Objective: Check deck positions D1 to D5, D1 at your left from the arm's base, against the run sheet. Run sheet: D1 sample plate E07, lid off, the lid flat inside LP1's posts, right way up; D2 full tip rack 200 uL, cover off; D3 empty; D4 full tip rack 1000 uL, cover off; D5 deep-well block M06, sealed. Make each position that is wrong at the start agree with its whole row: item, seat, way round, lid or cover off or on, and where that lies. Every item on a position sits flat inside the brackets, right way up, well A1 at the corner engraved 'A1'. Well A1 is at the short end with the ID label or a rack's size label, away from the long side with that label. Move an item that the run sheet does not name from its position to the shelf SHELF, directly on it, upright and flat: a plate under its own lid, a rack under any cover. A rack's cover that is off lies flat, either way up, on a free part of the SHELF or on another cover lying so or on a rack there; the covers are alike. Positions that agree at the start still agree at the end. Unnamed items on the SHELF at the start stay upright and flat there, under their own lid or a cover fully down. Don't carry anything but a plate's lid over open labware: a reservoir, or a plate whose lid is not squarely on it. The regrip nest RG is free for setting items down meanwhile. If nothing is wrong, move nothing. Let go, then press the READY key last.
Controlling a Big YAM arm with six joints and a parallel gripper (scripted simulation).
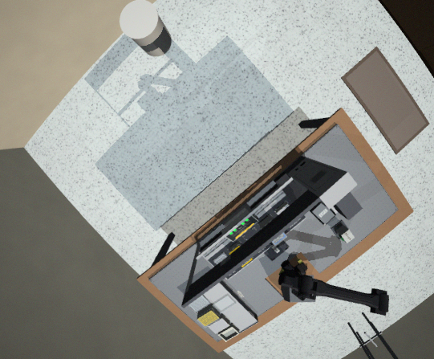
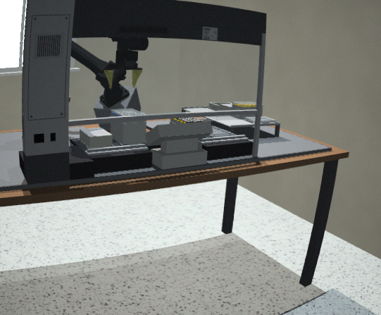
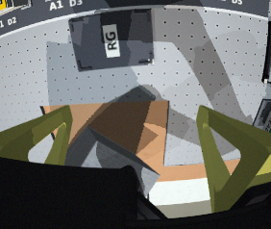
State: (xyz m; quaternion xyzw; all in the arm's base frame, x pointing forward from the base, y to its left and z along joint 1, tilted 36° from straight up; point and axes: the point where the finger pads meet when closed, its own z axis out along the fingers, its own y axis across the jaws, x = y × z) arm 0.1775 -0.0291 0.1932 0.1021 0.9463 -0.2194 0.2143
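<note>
The blue tip rack is 14 cm ahead of my hand, 11 cm below it and 8 cm to the right of it. The rest, counted from my hand: yellow tip rack (20 cm ahead, 16 cm to the left, 13 cm below); then white deep-well block (20 cm to the right, 16 cm below, 12 cm ahead); then dark square nest (22 cm below, 4 cm to the left, 1 cm ahead).
</note>
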